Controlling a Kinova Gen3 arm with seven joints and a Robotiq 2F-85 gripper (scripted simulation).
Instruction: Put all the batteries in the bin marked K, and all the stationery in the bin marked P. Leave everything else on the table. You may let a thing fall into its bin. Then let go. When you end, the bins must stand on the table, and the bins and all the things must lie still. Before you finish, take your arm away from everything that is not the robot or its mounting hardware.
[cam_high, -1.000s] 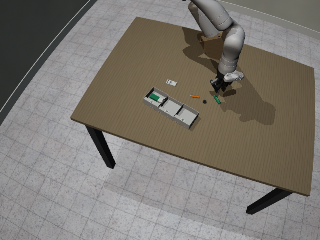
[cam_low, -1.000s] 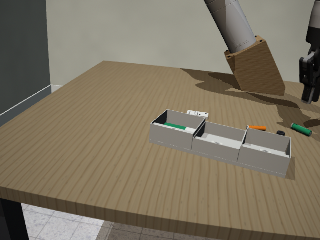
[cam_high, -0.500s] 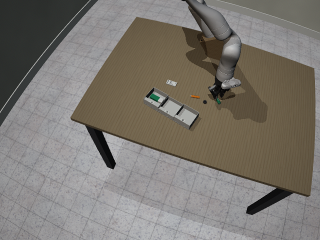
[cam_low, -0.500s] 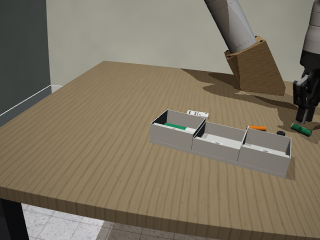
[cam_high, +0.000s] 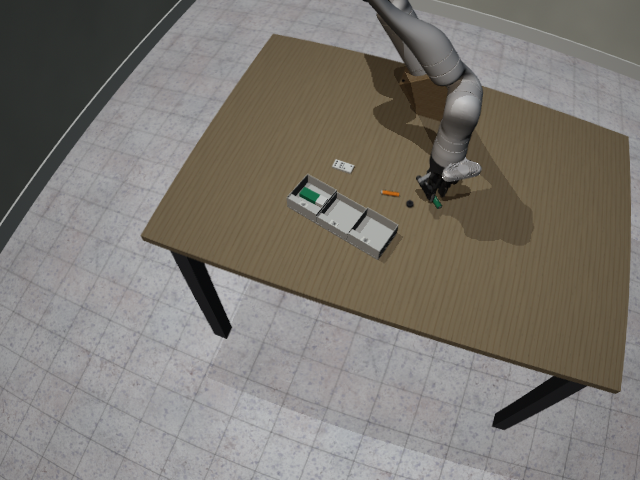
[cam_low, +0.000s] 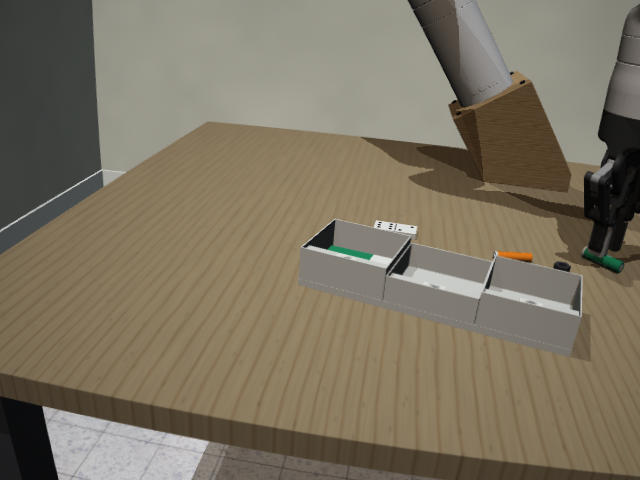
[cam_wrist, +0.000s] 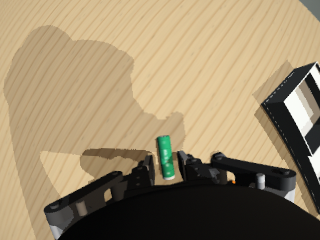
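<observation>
My gripper is now 30 mm above the green battery. Round my hand: three joined grey bins 140 mm ahead, 190 mm to the right, 10 mm below; black nut 40 mm ahead, 50 mm to the right, 30 mm below; orange battery 30 mm ahead, 110 mm to the right, 30 mm below.
</observation>
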